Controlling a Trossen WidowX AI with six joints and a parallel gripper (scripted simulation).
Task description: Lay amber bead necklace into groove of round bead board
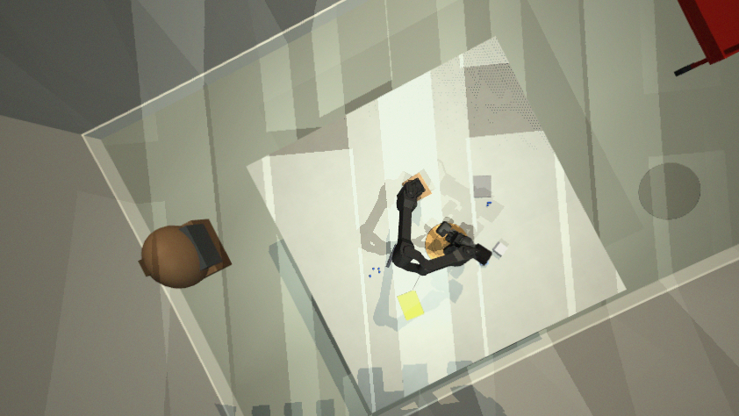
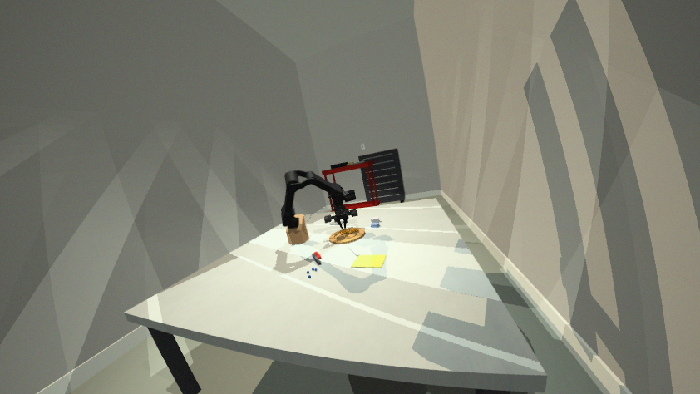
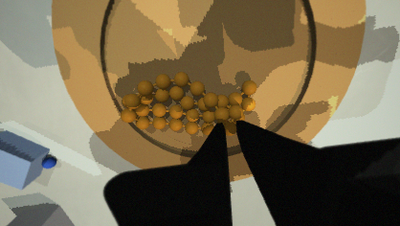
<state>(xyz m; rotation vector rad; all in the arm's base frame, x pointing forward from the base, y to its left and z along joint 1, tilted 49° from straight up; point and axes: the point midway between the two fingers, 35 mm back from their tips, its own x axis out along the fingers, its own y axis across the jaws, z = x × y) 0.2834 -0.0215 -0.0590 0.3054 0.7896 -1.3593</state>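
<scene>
My gripper tip is now 20 mm short of the round bead board, 30 mm to the left of it and 20 mm above it. From my gripper tip the other things lie so: light blue cube 170 mm ahead, 70 mm to the left, 20 mm below; red-handled tool 70 mm behind, 260 mm to the right, 20 mm below; white cube 160 mm ahead, 170 mm to the left, 10 mm below.
</scene>
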